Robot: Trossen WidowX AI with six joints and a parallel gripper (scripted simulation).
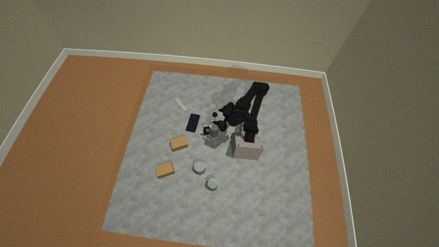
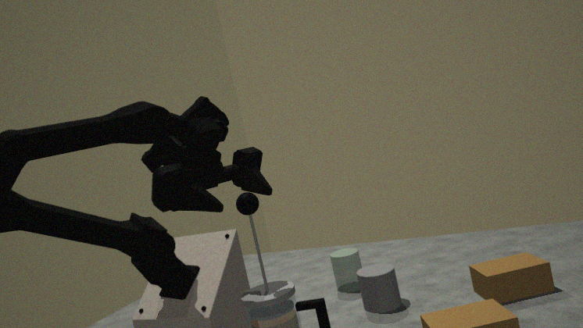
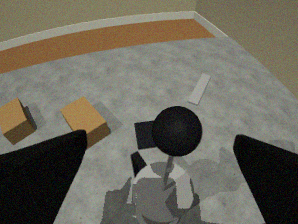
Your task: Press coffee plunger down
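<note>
Right now the coffee press is 140 mm below my gripper tip, 20 mm ahead of it and 10 mm to the right of it. Also, from my gripper tip: grey cylinder 270 mm to the left, 240 mm below, 50 mm ahead; then white strip 320 mm ahead, 270 mm below, 210 mm to the right.
</note>
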